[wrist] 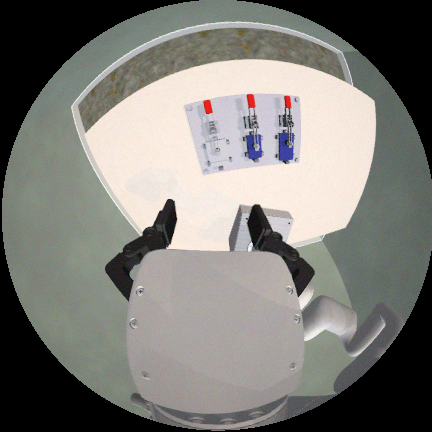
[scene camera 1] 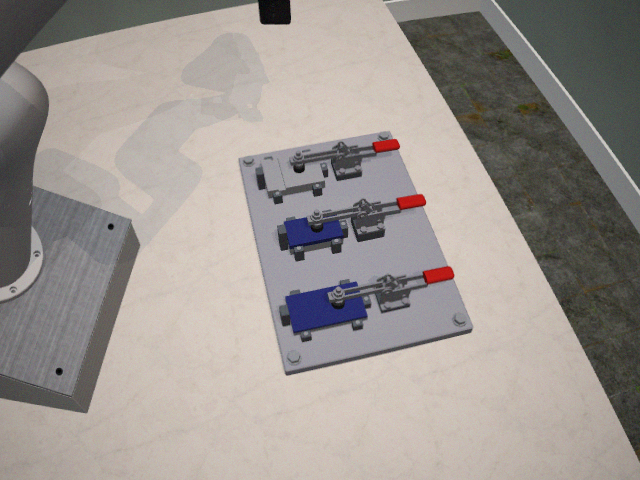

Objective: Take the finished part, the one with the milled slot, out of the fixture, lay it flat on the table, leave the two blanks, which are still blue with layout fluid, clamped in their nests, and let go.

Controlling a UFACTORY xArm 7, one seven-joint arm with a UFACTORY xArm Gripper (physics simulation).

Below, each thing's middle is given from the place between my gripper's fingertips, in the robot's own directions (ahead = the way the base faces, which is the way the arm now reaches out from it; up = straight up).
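Scene:
The fixture plate (scene camera 1: pixel 409 246) sits 4 cm ahead of my hand, 12 cm to the right of it and 30 cm below it. As for the finished part (scene camera 1: pixel 279 175), my hand is 1 cm to the left of it and 28 cm above it.

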